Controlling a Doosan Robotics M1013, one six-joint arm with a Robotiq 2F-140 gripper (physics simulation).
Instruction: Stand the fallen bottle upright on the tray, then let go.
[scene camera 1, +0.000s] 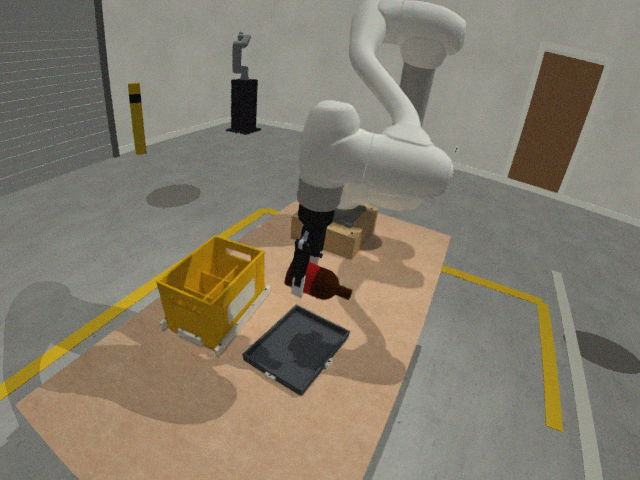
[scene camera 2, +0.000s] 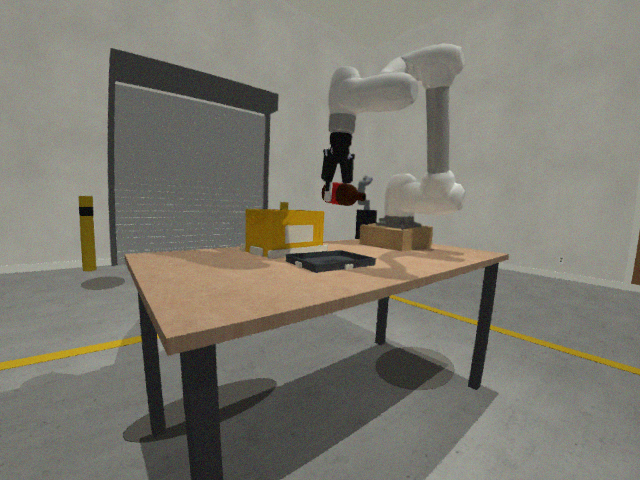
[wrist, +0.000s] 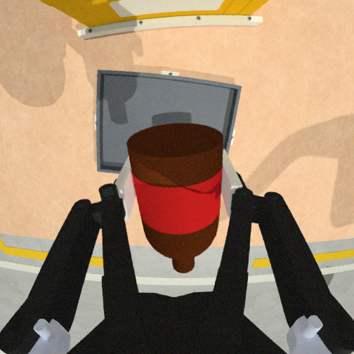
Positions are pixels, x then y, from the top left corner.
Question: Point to a brown bottle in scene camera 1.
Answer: At 321, 283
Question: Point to the gripper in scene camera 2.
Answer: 335, 201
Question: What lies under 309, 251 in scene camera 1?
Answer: The gripper.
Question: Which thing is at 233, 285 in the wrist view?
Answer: The gripper.
